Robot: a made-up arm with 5 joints. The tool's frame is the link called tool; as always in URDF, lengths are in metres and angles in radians.
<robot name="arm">
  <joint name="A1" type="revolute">
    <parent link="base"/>
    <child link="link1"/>
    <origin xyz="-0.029 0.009 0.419"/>
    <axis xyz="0 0 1"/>
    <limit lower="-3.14" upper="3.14"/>
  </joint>
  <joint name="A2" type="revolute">
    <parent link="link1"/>
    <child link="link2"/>
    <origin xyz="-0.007 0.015 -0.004"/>
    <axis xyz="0 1 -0.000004"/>
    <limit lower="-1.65" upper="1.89"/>
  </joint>
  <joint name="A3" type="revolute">
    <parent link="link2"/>
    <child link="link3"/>
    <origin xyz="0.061 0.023 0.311"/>
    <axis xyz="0 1 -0.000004"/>
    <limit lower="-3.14" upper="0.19"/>
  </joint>
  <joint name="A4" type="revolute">
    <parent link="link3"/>
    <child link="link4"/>
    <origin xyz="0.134 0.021 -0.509"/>
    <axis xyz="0 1 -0.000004"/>
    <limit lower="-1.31" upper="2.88"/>
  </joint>
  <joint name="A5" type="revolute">
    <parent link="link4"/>
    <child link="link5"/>
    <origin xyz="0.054 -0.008 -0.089"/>
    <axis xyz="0 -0.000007 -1"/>
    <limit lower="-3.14" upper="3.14"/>
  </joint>
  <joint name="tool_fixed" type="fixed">
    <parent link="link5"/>
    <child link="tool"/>
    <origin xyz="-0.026 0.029 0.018" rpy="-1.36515 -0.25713 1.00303"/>
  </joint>
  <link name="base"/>
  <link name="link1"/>
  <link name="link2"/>
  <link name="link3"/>
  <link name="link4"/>
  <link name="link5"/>
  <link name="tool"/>
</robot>
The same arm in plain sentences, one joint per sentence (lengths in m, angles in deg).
The arm has five revolute joints in a row. What follows holds with every joint at zero, and every direction is one of the base frame's.
Joint 1 is mounted 0.029 m along -x and 0.009 m along +y and 0.419 m along +z from the base frame's origin and turns about +z, from -179.91 to 179.91 deg.
Joint 2 is mounted 0.007 m along -x and 0.015 m along +y and 0.004 m along -z from joint 1 and turns about +y, from -94.54 to 108.29 deg.
Joint 3 is mounted 0.061 m along +x and 0.023 m along +y and 0.311 m along +z from joint 2 and turns about +y, from -179.91 to 10.89 deg.
Joint 4 is mounted 0.134 m along +x and 0.021 m along +y and 0.509 m along -z from joint 3 and turns about +y, from -75.06 to 165.01 deg.
Joint 5 is mounted 0.054 m along +x and 0.008 m along -y and 0.089 m along -z from joint 4 and turns about -z, from -179.91 to 179.91 deg.
The tool frame, which is the frame that the pose is given for, is mounted 0.026 m along -x and 0.029 m along +y and 0.018 m along +z from joint 5; its axes are the base frame's turned by roll -78.22, pitch -14.73 and yaw 57.47 deg (as in URDF: about the fixed x, then y, then z).

